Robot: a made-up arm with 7 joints. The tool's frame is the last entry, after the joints.
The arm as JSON. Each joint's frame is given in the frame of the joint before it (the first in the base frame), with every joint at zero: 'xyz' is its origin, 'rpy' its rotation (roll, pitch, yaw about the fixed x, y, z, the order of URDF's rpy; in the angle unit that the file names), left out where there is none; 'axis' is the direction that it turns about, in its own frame. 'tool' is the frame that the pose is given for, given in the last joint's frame.
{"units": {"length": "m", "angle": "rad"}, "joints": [
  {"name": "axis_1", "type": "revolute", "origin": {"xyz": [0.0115, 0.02, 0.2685]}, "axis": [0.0, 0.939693, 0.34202]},
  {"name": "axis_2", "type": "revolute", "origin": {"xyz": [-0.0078, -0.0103, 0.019]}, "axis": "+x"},
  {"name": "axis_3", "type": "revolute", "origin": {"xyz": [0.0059, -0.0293, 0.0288]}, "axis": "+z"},
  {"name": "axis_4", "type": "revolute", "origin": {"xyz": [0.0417, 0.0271, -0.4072]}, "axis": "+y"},
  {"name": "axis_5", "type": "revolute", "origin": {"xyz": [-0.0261, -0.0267, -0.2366]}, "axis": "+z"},
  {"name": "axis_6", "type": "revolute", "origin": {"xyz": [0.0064, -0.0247, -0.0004]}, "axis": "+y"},
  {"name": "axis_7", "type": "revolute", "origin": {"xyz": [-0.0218, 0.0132, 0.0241]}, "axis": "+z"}
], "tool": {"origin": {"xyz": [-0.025, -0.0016, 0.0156], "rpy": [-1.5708, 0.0, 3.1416]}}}
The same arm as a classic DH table. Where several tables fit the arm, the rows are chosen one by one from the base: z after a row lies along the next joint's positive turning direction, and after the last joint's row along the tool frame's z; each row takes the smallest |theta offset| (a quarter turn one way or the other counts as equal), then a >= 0, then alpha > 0; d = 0 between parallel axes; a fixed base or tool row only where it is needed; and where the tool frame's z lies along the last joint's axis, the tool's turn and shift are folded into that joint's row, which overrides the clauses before.
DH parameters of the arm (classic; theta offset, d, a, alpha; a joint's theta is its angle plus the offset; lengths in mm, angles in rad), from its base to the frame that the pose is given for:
base (fixed): 0 261.2 11.5 -1.2218
axis_1: -1.5708 18.1 21.4 -1.5708
axis_2: 1.2218 -1.9 29.3 1.5708
axis_3: 1.5708 -378.4 41.7 -1.5708
axis_4: 0 0.4 -26.1 1.5708
axis_5: 0 -237 6.4 -1.5708
axis_6: 0 -11.5 -21.8 1.5708
axis_7: 0 39.7 -25 1.5708
tool (fixed): 3.1416 1.6 0 0

